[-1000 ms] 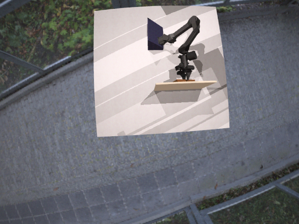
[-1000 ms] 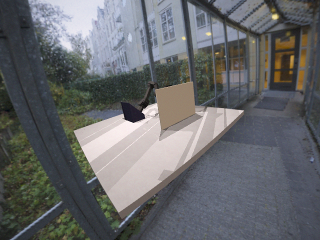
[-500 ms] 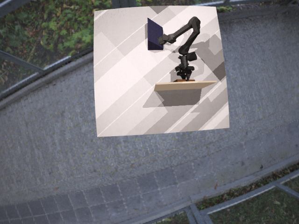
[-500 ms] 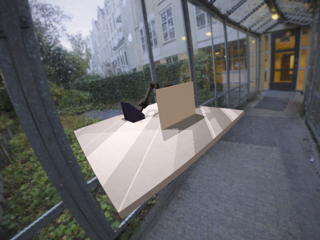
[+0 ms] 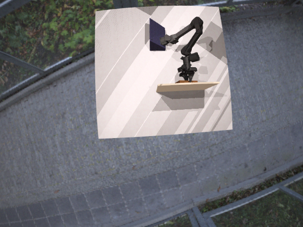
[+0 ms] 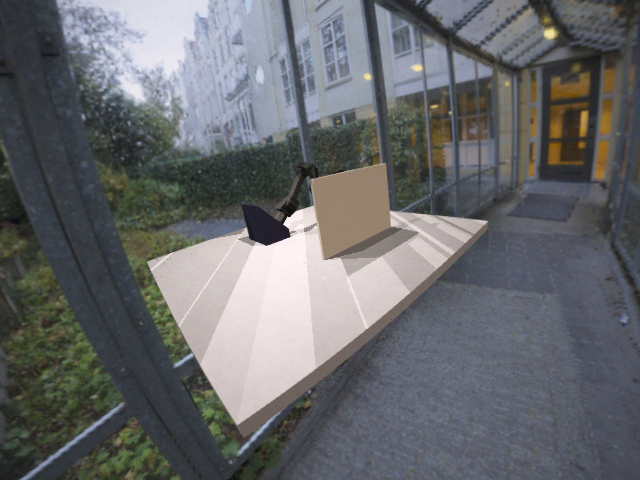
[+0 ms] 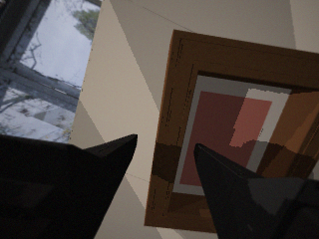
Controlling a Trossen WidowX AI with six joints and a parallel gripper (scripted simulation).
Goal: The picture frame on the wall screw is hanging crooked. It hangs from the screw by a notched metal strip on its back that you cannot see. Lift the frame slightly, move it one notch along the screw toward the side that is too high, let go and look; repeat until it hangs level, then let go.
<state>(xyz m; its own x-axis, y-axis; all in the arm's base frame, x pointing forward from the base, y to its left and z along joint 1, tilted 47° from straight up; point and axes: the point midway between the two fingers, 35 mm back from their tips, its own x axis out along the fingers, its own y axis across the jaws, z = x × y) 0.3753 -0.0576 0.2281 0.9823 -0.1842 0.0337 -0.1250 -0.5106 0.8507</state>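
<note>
Now: the picture frame 50 mm below my gripper tip and 20 mm to the right of it. Round my gripper tip: beige wall panel (60 mm below, 20 mm to the right, 20 mm ahead).
</note>
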